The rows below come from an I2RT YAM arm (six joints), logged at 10 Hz.
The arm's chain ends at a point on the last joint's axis. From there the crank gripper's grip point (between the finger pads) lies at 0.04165 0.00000 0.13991 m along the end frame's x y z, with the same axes.
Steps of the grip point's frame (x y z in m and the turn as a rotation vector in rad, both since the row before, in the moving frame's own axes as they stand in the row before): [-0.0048 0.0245 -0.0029 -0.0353 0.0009 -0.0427]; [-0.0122 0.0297 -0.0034 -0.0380 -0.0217 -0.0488]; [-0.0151 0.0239 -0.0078 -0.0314 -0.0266 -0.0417]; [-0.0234 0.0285 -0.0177 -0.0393 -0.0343 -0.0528]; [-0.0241 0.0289 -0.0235 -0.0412 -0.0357 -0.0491]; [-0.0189 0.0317 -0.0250 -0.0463 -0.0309 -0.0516]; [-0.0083 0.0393 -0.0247 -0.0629 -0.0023 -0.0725]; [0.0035 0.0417 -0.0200 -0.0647 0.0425 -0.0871]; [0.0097 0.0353 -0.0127 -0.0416 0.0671 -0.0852]
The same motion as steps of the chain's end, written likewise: [-0.0050 0.0213 -0.0028 -0.0353 0.0009 -0.0427]; [-0.0092 0.0263 -0.0042 -0.0380 -0.0217 -0.0488]; [-0.0114 0.0212 -0.0088 -0.0314 -0.0266 -0.0417]; [-0.0187 0.0250 -0.0190 -0.0393 -0.0343 -0.0528]; [-0.0192 0.0250 -0.0248 -0.0412 -0.0357 -0.0491]; [-0.0147 0.0272 -0.0261 -0.0463 -0.0309 -0.0516]; [-0.0082 0.0335 -0.0246 -0.0629 -0.0023 -0.0725]; [-0.0026 0.0366 -0.0179 -0.0647 0.0425 -0.0871]; [0.0003 0.0335 -0.0095 -0.0416 0.0671 -0.0852]
